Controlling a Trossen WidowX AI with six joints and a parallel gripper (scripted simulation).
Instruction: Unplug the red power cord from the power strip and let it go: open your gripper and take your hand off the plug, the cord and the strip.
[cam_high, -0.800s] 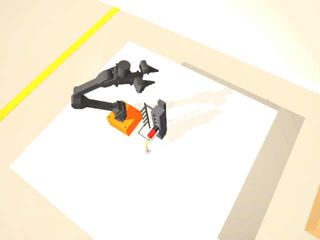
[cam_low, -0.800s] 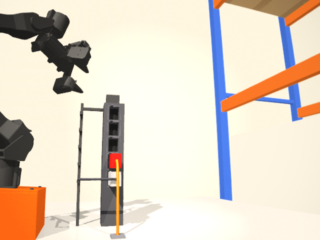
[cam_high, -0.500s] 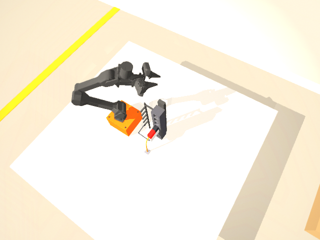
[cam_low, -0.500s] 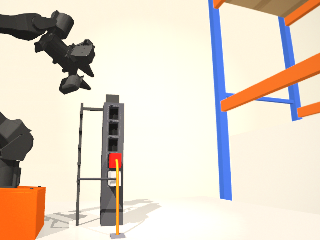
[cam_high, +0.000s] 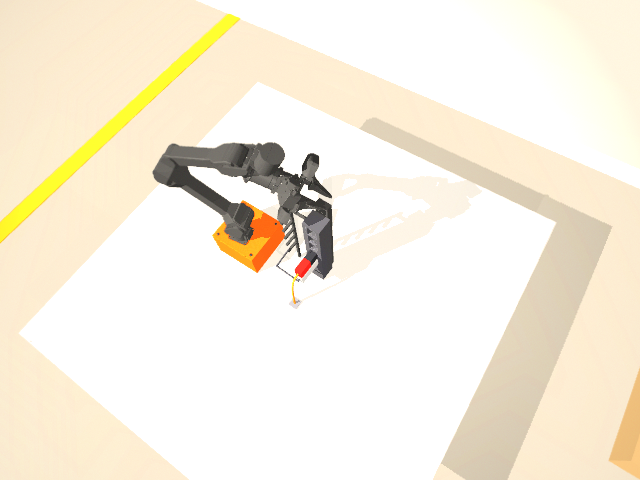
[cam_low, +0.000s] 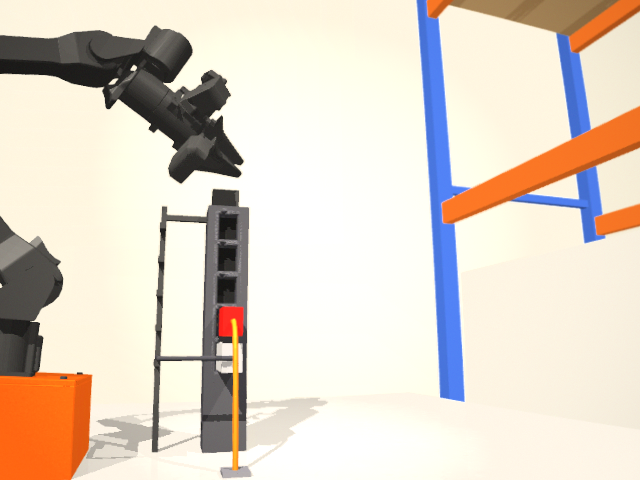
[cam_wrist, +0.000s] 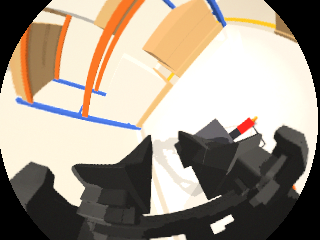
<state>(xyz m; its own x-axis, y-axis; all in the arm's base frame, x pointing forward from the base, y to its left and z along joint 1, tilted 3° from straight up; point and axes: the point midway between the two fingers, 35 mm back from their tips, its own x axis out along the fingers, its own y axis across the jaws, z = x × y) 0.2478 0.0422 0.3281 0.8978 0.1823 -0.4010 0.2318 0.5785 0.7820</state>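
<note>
The red plug lies 40 mm behind my gripper tip, 80 mm to the right of it and 230 mm below it. Round my gripper tip: grey anchor block: 60 mm behind, 170 mm to the right, 400 mm below.
</note>
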